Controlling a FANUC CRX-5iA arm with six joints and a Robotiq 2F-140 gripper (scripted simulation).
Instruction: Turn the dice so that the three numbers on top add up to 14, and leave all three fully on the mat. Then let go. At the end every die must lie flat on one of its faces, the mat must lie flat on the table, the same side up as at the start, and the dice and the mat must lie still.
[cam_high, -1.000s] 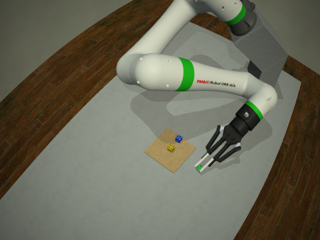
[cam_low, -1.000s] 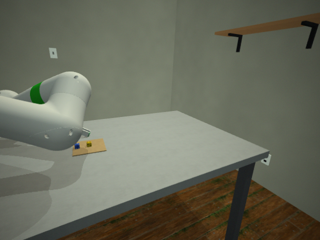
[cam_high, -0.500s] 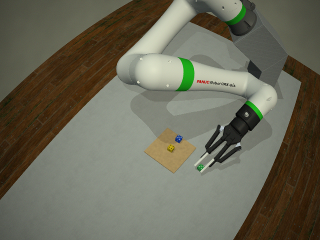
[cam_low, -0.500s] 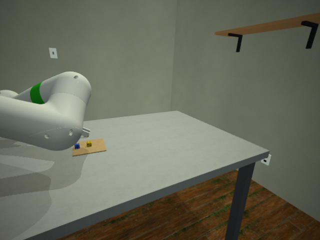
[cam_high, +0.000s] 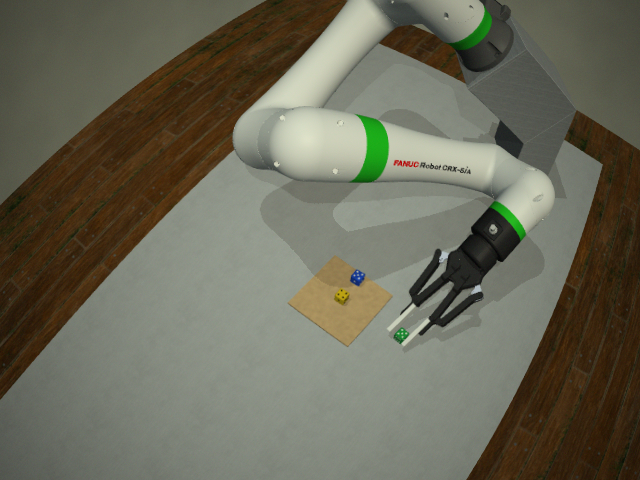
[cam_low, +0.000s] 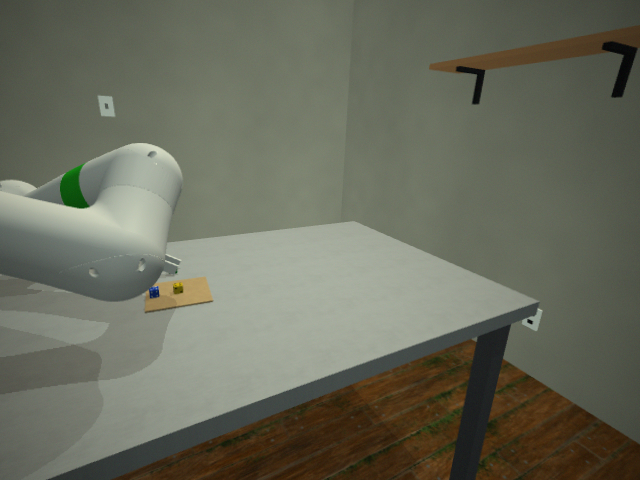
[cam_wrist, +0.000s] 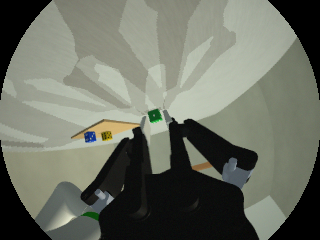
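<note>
Right now the green die is 20 mm below my hand, 10 mm to the right of it and 10 mm ahead of it. From my hand the other things lie so: yellow die 140 mm to the right, 30 mm behind, 20 mm below; then tan mat 140 mm to the right, 30 mm below, 30 mm behind; then blue die 120 mm to the right, 70 mm behind, 20 mm below.
</note>
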